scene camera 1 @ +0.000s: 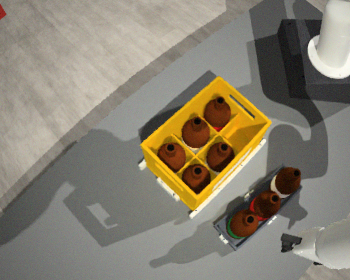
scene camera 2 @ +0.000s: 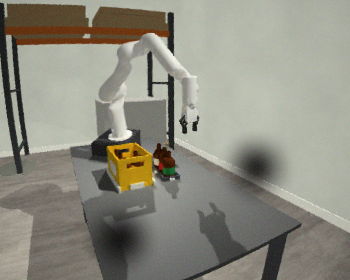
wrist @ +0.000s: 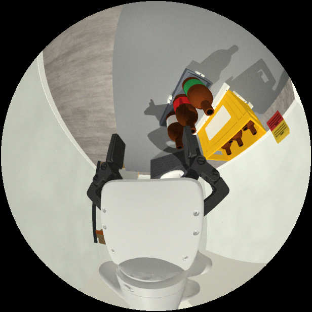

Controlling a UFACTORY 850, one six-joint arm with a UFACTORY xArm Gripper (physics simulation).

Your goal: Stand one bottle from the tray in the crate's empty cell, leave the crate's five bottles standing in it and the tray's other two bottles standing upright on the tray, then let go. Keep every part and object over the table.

Scene:
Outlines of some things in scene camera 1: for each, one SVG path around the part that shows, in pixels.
My gripper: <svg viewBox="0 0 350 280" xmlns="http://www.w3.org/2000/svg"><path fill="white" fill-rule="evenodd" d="M325 228L319 227L302 230L299 232L298 237L283 233L281 237L281 252L285 253L291 250L299 256L314 261L314 265L323 265L318 257L317 244Z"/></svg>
A green-label bottle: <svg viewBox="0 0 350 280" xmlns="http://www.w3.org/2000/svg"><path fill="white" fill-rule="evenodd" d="M253 211L241 210L228 220L226 231L230 237L242 239L256 231L259 220Z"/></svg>

